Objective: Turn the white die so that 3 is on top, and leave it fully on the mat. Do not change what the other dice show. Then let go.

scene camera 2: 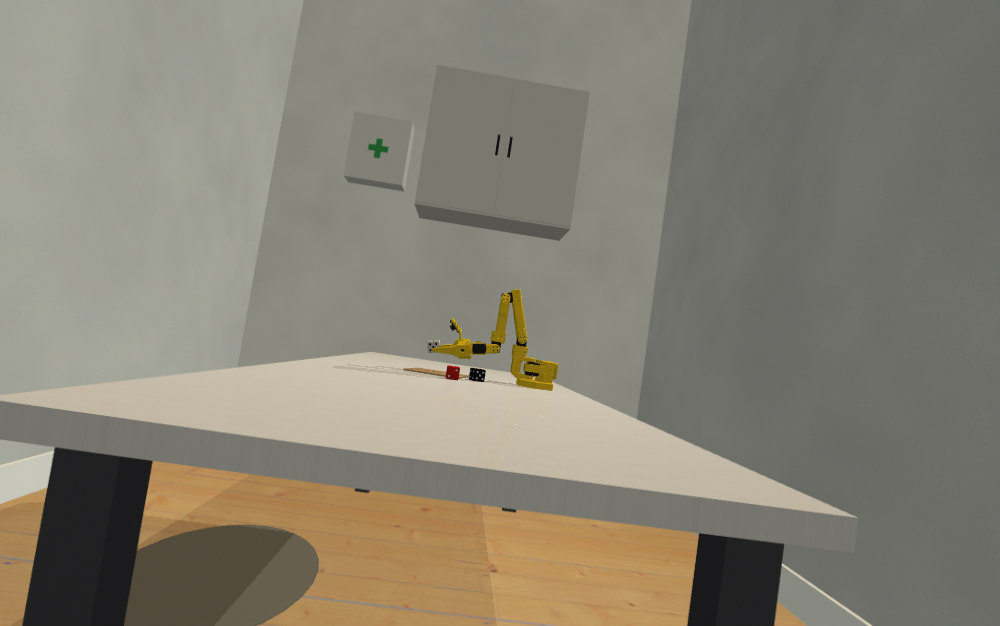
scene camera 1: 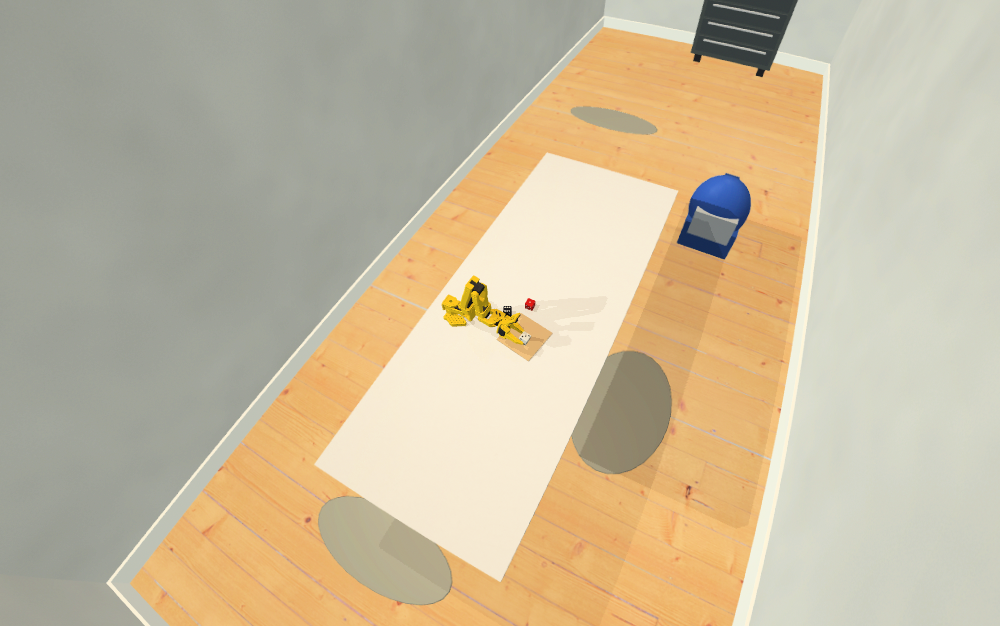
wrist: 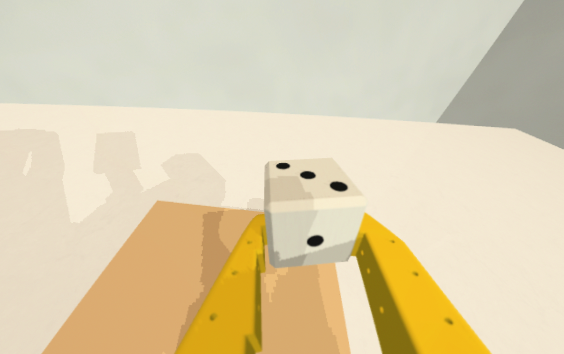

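The white die is held in the air between the jaws. In the wrist view its upper face shows 3 and the face toward the camera shows 1. My gripper is shut on the white die, the jaws pressing on its two sides, and points about level in scene camera 2. The tan mat lies below the die. The black die and the red die rest on the table beside the mat.
The pale table carries the arm, the mat and the dice. The arm's base stands near one long edge. The black die is nearer to the base than the red one. Arm shadows fall across the mat and table.
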